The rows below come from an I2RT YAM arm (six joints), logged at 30 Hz.
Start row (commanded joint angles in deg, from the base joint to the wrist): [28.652 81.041 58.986 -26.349 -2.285 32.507]
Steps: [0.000 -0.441 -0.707 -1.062 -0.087 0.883]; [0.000 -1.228 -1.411 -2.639 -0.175 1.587]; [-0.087 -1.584 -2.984 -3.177 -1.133 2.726]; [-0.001 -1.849 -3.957 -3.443 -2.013 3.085]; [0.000 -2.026 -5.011 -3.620 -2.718 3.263]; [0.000 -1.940 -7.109 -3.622 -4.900 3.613]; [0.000 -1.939 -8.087 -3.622 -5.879 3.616]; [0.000 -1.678 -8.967 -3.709 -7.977 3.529]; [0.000 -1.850 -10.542 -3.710 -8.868 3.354]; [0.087 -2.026 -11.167 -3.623 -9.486 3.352]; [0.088 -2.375 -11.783 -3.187 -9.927 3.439]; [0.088 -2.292 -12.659 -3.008 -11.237 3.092]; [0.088 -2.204 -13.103 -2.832 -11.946 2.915]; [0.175 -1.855 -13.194 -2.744 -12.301 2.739]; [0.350 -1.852 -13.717 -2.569 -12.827 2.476]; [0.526 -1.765 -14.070 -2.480 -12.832 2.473]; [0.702 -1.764 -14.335 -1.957 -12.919 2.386]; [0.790 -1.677 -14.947 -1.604 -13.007 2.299]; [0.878 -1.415 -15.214 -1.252 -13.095 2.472]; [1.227 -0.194 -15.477 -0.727 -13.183 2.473]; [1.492 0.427 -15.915 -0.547 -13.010 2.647]
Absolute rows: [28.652 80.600 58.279 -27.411 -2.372 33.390]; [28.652 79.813 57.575 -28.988 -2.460 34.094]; [28.565 79.457 56.002 -29.526 -3.418 35.233]; [28.651 79.192 55.029 -29.792 -4.298 35.592]; [28.652 79.015 53.975 -29.969 -5.003 35.770]; [28.652 79.101 51.877 -29.971 -7.185 36.120]; [28.652 79.102 50.899 -29.971 -8.164 36.123]; [28.652 79.363 50.019 -30.058 -10.262 36.036]; [28.652 79.191 48.444 -30.059 -11.153 35.861]; [28.739 79.015 47.819 -29.972 -11.771 35.859]; [28.740 78.666 47.203 -29.536 -12.212 35.946]; [28.740 78.749 46.327 -29.357 -13.522 35.599]; [28.740 78.837 45.883 -29.181 -14.231 35.422]; [28.827 79.186 45.792 -29.093 -14.586 35.246]; [29.002 79.189 45.269 -28.918 -15.112 34.983]; [29.178 79.276 44.916 -28.829 -15.117 34.980]; [29.354 79.277 44.651 -28.306 -15.204 34.893]; [29.442 79.364 44.039 -27.953 -15.292 34.806]; [29.530 79.626 43.772 -27.601 -15.380 34.979]; [29.879 80.847 43.509 -27.076 -15.468 34.980]; [30.144 81.468 43.071 -26.896 -15.295 35.154]
